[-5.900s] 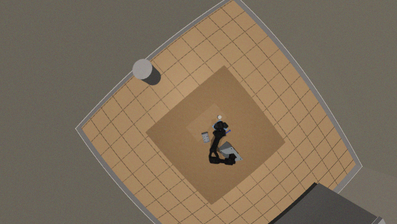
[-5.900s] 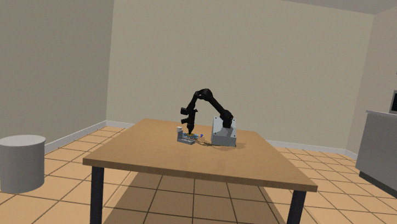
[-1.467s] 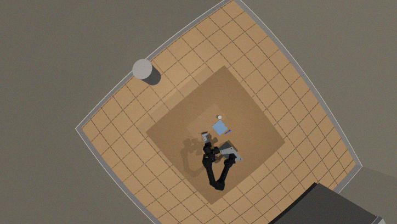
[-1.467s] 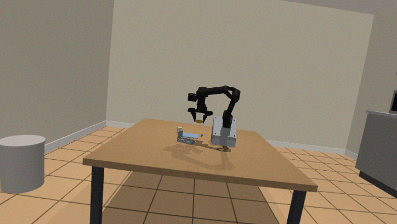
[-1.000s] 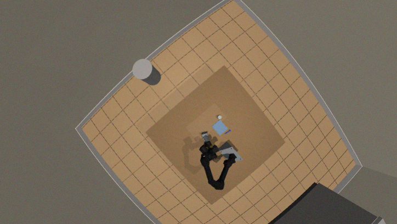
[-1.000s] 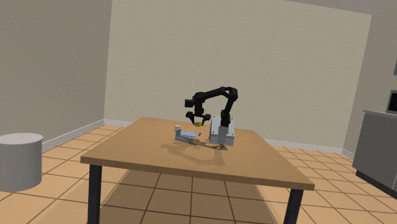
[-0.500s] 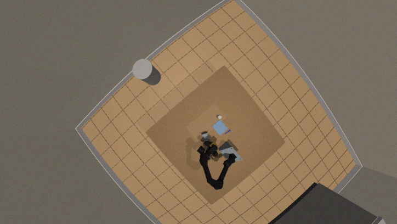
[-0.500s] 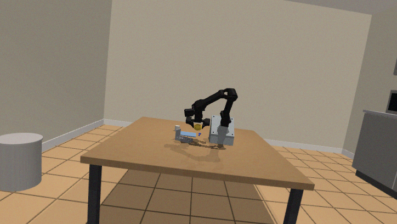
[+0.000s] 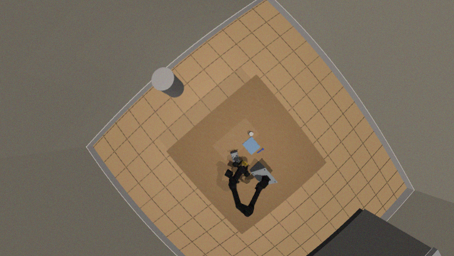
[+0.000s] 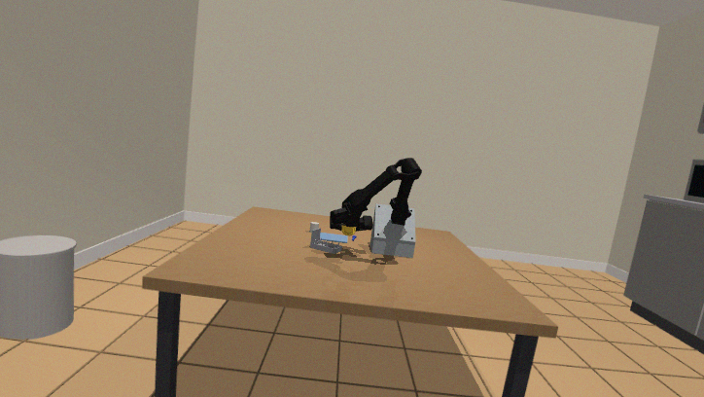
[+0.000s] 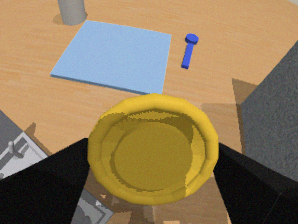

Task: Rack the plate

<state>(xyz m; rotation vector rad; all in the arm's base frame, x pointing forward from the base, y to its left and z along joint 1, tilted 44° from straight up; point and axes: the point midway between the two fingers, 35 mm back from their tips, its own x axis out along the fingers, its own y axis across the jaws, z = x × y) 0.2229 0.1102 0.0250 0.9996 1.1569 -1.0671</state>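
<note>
My gripper tip is now 9 cm short of the grey dish rack, 7 cm above it and 5 cm to the right of it. Round my gripper tip: blue spoon: 21 cm to the right, 9 cm below, 3 cm behind; light blue mat: 16 cm to the right, 9 cm below, 7 cm ahead; yellow plate: 1 cm to the left, 1 cm above.
</note>
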